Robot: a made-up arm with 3 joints.
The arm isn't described. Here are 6 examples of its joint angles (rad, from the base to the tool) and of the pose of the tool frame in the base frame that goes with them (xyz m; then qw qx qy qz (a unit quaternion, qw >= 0)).
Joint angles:
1: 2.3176 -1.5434 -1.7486
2: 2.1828 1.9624 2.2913
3: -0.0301 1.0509 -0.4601
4: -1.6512 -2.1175 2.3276
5: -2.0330 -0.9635 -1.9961
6: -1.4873 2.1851 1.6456
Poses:
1: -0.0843 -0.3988 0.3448 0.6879 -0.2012 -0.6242 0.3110
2: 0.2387 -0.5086 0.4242 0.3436 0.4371 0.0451 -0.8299
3: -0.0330 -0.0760 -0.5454 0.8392 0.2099 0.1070 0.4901
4: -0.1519 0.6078 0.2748 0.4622 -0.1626 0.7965 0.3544
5: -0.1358 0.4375 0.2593 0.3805 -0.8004 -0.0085 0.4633
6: 0.1958 0.6828 0.0202 0.4588 -0.0364 -0.8878 0.0039
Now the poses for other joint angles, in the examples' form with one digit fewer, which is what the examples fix.
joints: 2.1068 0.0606 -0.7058
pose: -0.081 -0.475 0.379 0.764 -0.644 0.030 0.005
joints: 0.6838 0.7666 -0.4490
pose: -0.053 -0.443 -0.357 0.921 -0.109 0.201 0.316
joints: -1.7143 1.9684 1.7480
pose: 0.208 0.672 0.135 0.553 -0.009 -0.822 -0.133
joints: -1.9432 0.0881 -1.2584
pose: -0.078 0.506 0.187 0.030 -0.999 0.015 -0.041
